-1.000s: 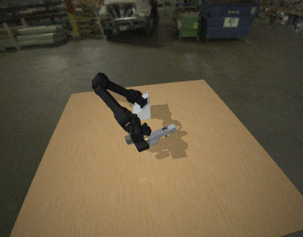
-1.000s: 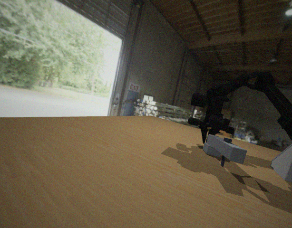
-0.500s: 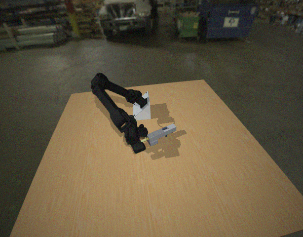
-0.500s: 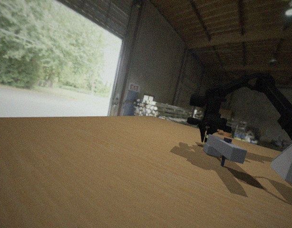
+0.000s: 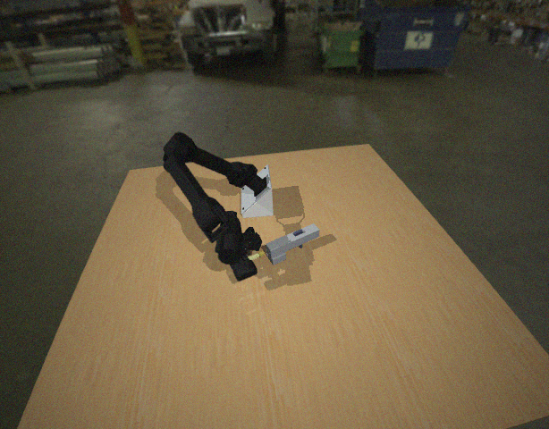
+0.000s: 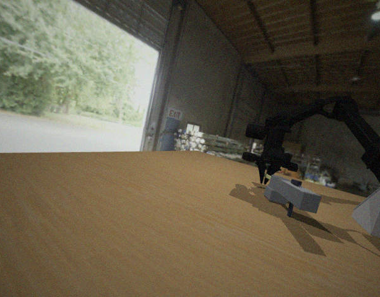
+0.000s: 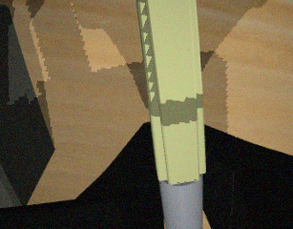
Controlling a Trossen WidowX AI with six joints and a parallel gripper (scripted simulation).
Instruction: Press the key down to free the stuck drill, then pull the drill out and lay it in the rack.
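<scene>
The drill lies 4 cm to the left of my gripper tip, 4 cm above it and 1 cm behind it. From my gripper tip the other things lie so: grey block (18 cm to the left, 7 cm behind, 3 cm above); then dark blue key (20 cm to the left, 8 cm behind, 4 cm above); then dark grey rack (8 cm behind, 1 cm above).
</scene>
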